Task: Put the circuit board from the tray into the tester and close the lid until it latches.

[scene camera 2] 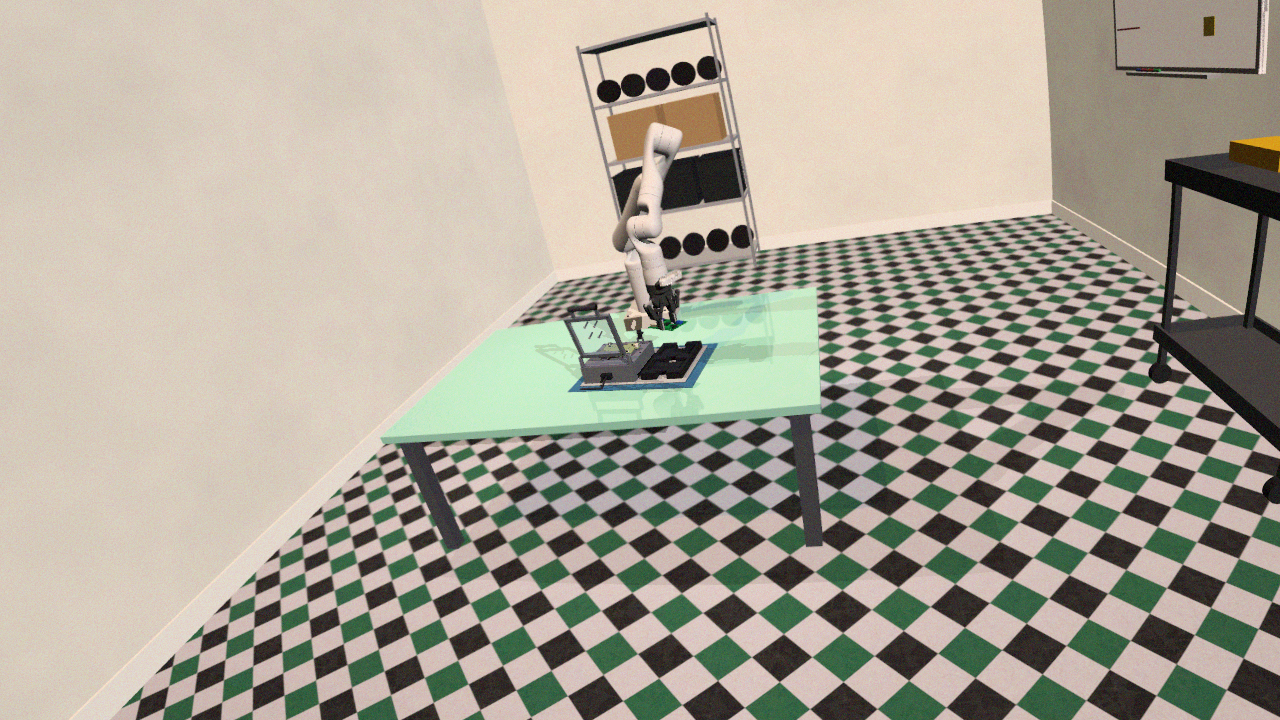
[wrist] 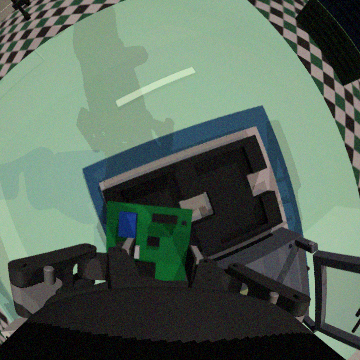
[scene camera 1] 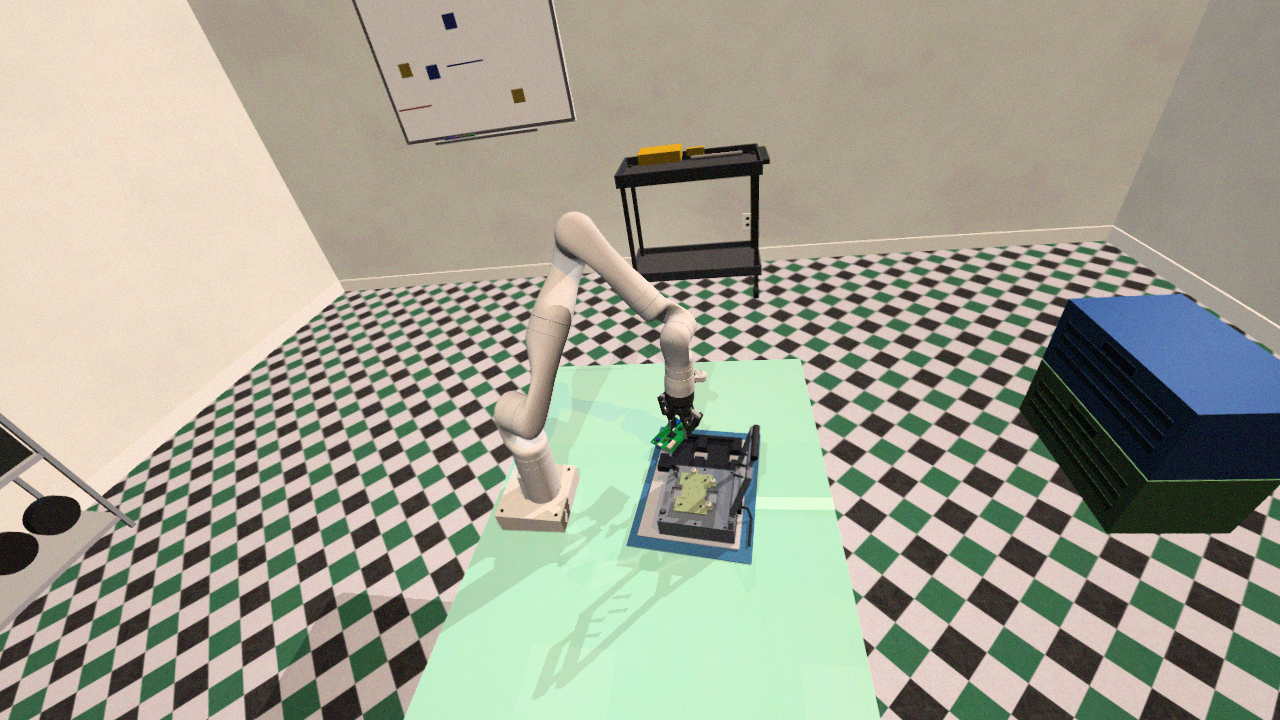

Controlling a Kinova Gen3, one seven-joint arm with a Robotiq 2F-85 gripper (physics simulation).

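Seen in the pictures: gripper, fingertip midpoint: (scene camera 2: 668,326) (wrist: 160,252) (scene camera 1: 679,432); arm's base, link origin: (scene camera 1: 543,489).
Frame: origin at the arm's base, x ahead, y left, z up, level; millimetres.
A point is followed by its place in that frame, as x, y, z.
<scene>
My gripper (scene camera 1: 681,428) {376, 110, 51} (scene camera 2: 663,323) {376, 110, 51} (wrist: 160,252) {376, 110, 51} is shut on the green circuit board (scene camera 1: 665,438) {336, 90, 55} (wrist: 170,227) {396, 124, 52}, which has a blue part. It holds the board above the table, and in the wrist view the board overlaps the near-left corner of the black tray (scene camera 1: 713,443) {467, 144, -40} (scene camera 2: 675,360) {414, 115, -51} (wrist: 232,175) {491, 116, -40}. The tray's visible part holds no board. The grey tester (scene camera 1: 693,528) {386, -148, -9} (scene camera 2: 599,368) {495, -106, -2} (wrist: 257,255) {455, 16, -6} stands beside the tray, with a yellow-green plate (scene camera 1: 692,493) {392, -63, 11} on top. Its framed lid (scene camera 2: 615,335) {535, -21, 110} (wrist: 318,290) {494, -66, 44} stands open and upright. The fingers hide part of the board.
Tray and tester stand on a blue-edged mat (scene camera 1: 644,535) {264, -128, -52} (scene camera 2: 706,360) {440, 214, -56} (wrist: 215,130) {513, 181, -56} on the green table (scene camera 1: 572,662) {112, -408, -58} (scene camera 2: 501,394) {448, -472, -58}. The arm's base (scene camera 1: 535,512) {-10, -71, -2} stands left of the mat in scene camera 1. The raised lid is a tall obstacle at the tester's side. A dark cart (scene camera 1: 689,171) stands beyond the table.
</scene>
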